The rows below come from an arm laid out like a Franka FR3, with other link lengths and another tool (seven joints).
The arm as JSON. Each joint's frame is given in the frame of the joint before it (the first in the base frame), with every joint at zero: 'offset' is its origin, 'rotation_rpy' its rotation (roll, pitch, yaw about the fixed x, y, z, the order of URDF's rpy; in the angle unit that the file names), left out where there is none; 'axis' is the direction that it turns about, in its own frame. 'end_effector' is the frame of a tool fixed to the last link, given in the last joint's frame.
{
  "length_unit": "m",
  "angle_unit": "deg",
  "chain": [
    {
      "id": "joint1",
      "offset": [
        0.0,
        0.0,
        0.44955
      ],
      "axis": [
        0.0,
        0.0,
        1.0
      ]
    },
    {
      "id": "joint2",
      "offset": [
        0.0,
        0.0,
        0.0
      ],
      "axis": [
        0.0,
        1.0,
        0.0
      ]
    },
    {
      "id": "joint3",
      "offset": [
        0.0,
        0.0,
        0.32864
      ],
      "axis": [
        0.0,
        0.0,
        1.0
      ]
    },
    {
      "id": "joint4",
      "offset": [
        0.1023,
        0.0,
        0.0
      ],
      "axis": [
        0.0,
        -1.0,
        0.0
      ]
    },
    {
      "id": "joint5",
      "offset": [
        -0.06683,
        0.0,
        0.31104
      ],
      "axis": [
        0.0,
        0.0,
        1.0
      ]
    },
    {
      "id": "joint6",
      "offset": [
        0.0,
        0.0,
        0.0
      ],
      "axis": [
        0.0,
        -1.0,
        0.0
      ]
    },
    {
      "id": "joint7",
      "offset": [
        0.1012,
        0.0,
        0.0
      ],
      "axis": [
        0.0,
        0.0,
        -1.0
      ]
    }
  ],
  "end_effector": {
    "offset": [
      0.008,
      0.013,
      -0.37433
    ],
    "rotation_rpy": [
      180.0,
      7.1,
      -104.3
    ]
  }
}
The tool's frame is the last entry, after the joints.
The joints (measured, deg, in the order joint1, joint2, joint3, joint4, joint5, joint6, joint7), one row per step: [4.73 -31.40 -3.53 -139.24 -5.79 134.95 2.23]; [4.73 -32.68 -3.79 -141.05 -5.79 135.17 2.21]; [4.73 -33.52 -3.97 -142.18 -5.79 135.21 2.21]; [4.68 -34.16 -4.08 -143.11 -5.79 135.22 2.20]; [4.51 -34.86 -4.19 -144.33 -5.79 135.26 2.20]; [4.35 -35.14 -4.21 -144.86 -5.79 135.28 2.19]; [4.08 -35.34 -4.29 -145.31 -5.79 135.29 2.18]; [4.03 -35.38 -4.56 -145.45 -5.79 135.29 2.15]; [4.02 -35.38 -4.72 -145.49 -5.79 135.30 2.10]
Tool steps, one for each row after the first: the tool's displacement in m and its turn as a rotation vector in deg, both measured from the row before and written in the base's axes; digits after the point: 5 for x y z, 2 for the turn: [-0.00927 -0.00150 -0.00642 0.20 0.33 -0.13]; [-0.00627 -0.00103 -0.00420 0.14 0.26 -0.11]; [-0.00527 -0.00095 -0.00403 0.09 0.29 -0.10]; [-0.00679 -0.00179 -0.00635 0.10 0.49 -0.21]; [-0.00295 -0.00127 -0.00294 0.02 0.23 -0.14]; [-0.00256 -0.00257 -0.00286 0.05 0.24 -0.31]; [-0.00083 -0.00212 -0.00117 0.14 0.11 -0.24]; [-0.00021 -0.00110 -0.00042 0.07 0.04 -0.09]
